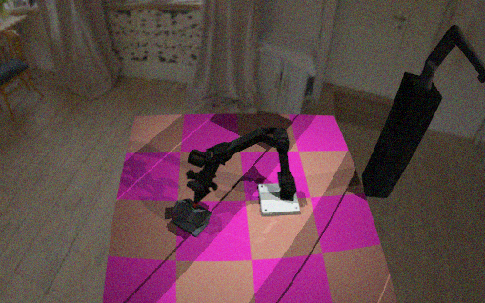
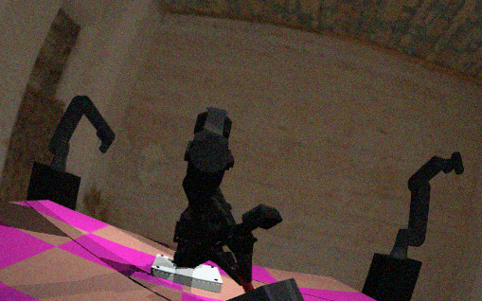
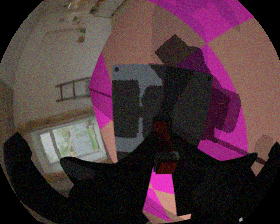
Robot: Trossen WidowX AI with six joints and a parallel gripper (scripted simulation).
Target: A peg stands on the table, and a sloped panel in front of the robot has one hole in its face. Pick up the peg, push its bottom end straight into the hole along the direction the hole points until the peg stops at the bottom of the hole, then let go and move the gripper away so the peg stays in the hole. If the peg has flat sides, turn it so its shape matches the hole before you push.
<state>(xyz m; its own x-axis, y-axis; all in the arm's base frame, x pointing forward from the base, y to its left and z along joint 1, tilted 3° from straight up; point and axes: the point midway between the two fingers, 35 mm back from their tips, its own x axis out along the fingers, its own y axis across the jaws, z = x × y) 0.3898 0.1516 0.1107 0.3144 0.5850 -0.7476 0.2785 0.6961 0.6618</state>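
My gripper tip is now 1 cm to the left of the red peg, 1 cm below it and 1 cm past it. From my gripper tip the other things lie so: sloped grey panel 4 cm below, 3 cm to the left, 1 cm ahead.
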